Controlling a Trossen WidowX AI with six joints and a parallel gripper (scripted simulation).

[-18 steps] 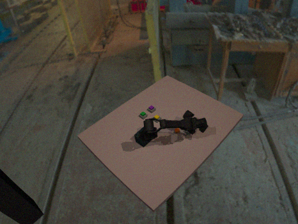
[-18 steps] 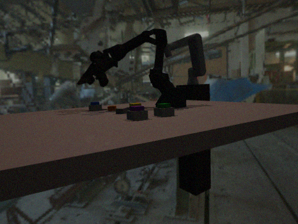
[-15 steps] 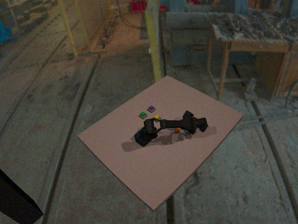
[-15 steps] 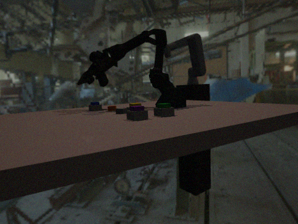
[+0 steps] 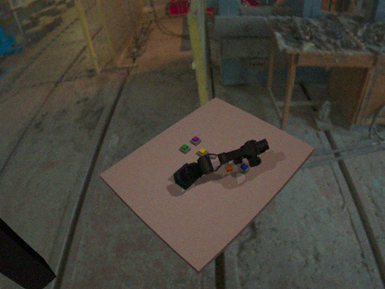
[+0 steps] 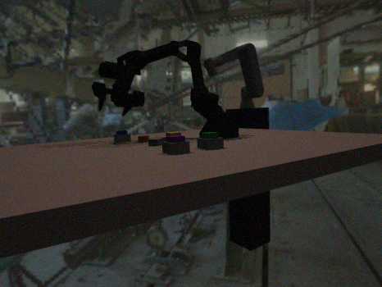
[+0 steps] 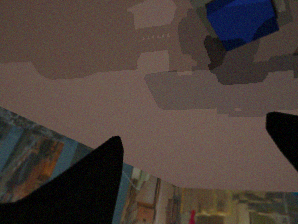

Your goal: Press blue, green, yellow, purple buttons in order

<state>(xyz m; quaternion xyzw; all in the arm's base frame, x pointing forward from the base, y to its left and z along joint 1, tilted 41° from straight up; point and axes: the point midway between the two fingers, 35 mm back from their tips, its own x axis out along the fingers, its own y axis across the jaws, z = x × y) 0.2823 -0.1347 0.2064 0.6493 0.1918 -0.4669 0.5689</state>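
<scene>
Now: gripper tip 30 mm past the blue button and 70 mm above it. Also, from my gripper tip: orange block 80 mm behind, 80 mm to the left, 90 mm below; then yellow button 70 mm behind, 280 mm to the left, 70 mm below; then grey block 50 mm behind, 220 mm to the left, 90 mm below.
</scene>
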